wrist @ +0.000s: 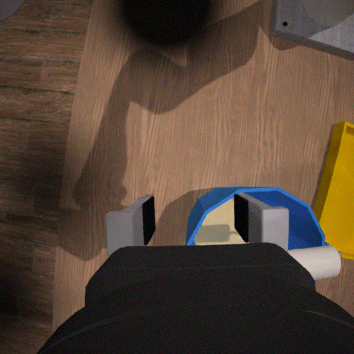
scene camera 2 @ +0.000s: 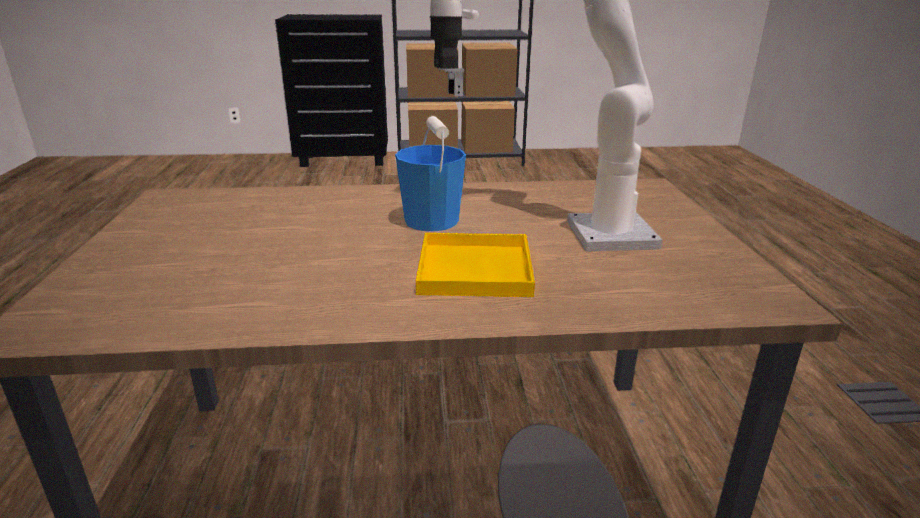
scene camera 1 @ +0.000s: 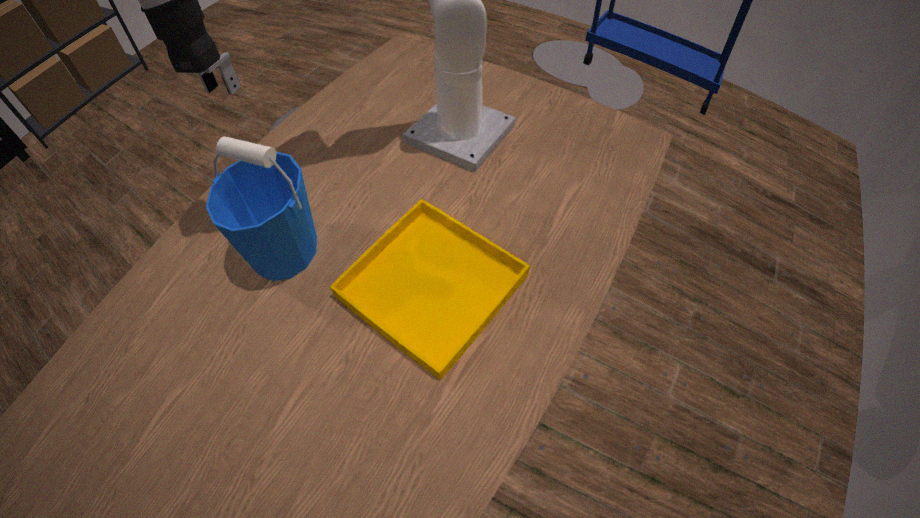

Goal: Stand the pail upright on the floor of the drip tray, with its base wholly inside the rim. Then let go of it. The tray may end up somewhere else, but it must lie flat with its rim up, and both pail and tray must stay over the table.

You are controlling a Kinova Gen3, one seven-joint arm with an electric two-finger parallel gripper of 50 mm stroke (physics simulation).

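Frame: origin at the arm's base, x ahead, y left, z up, level; millimetres.
Seen in the pictures: gripper, fingertip midpoint: (scene camera 2: 455,94) (scene camera 1: 223,89); arm's base at its link origin: (scene camera 2: 610,226) (scene camera 1: 459,126).
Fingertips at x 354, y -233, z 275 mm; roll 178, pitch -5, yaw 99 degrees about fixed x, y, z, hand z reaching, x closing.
Note:
Pixels of each thing's top centre, then the offset from my fingertips to it. "spot": a spot on its surface instead. Level surfaces: height alone.
- blue pail at a spot on its surface: (scene camera 1: 276,238) spot: dy +168, dx +106, dz -173 mm
- yellow drip tray at its top centre: (scene camera 1: 429,276) (scene camera 2: 475,255) dy +380, dx -3, dz -266 mm
- table at its surface level: dz -300 mm
A blue pail (scene camera 1: 276,238) (scene camera 2: 431,193) (wrist: 300,215) stands upright on the table, beside the tray. Its white handle grip (scene camera 1: 245,151) (scene camera 2: 437,127) (wrist: 322,263) is held up above the rim on a wire bail. The yellow drip tray (scene camera 1: 437,289) (scene camera 2: 476,263) (wrist: 339,200) lies flat on the table, rim up, and holds nothing. My gripper (scene camera 1: 220,78) (scene camera 2: 455,83) (wrist: 194,212) is open and empty. It hangs above the pail's height, off toward the table's far edge in scene camera 2. In the wrist view the handle grip is right of both fingers, and my wrist hides part of the pail.
The arm's base plate (scene camera 1: 473,154) (scene camera 2: 623,241) (wrist: 320,35) is bolted on the table (scene camera 1: 257,386) (scene camera 2: 257,270) (wrist: 200,125). Away from the table are a shelf rack (scene camera 2: 529,64) with boxes, a black cabinet (scene camera 2: 334,74) and a blue cart (scene camera 1: 653,48).

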